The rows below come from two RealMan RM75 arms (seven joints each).
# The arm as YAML. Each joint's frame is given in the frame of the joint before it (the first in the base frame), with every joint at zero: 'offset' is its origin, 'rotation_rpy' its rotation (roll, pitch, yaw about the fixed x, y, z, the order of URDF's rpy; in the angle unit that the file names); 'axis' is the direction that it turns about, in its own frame. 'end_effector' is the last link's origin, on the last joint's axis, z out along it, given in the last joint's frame.
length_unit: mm
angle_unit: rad
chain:
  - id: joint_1
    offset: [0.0, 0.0, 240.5]
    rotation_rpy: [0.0, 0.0, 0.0]
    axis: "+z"
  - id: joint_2
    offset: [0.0, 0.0, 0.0]
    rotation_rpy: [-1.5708, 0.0, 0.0]
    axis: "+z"
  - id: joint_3
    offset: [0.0, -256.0, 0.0]
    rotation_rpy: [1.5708, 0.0, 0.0]
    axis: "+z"
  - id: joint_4
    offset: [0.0, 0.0, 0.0]
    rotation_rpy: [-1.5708, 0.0, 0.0]
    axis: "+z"
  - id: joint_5
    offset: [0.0, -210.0, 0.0]
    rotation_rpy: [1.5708, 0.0, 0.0]
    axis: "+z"
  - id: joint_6
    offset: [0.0, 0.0, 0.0]
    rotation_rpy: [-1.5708, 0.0, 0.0]
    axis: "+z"
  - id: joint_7
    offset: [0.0, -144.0, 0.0]
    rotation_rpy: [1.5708, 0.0, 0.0]
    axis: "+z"
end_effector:
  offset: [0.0, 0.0, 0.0]
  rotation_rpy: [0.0, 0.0, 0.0]
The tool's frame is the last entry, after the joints.
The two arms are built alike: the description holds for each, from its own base.
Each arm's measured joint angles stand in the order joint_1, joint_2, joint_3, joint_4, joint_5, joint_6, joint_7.
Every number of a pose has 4 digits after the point. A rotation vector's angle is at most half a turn.
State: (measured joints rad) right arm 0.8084 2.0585 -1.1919 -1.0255 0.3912 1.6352 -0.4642; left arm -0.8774 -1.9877 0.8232 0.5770 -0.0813 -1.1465 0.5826
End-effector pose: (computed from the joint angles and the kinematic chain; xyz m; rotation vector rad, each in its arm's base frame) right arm 0.2012 0.3782 0.0071 -2.4243 1.2929 -0.6746; left arm -0.3011 0.4165 0.0326 -2.0897 -1.3163 0.5999
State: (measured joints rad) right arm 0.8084 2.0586 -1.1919 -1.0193 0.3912 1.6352 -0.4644; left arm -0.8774 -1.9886 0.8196 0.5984 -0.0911 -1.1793 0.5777
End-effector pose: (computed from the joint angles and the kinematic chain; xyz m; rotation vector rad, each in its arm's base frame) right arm 0.2023 0.3775 0.0063 -2.4246 1.2990 -0.6793; left arm -0.2971 0.4159 0.0342 -2.0954 -1.3370 0.5903
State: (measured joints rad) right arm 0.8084 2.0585 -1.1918 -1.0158 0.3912 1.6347 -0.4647; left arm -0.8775 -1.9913 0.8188 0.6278 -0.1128 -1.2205 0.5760
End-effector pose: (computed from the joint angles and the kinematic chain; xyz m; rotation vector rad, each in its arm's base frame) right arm 0.2029 0.3772 0.0060 -2.4246 1.3020 -0.6814; left arm -0.2903 0.4154 0.0351 -2.1120 -1.3578 0.5713
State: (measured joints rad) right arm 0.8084 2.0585 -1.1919 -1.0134 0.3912 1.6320 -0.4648; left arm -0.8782 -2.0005 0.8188 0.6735 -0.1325 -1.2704 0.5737
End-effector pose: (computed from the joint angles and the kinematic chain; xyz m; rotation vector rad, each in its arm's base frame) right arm 0.2033 0.3774 0.0057 -2.4239 1.3026 -0.6808; left arm -0.2801 0.4154 0.0358 -2.1343 -1.3703 0.5500
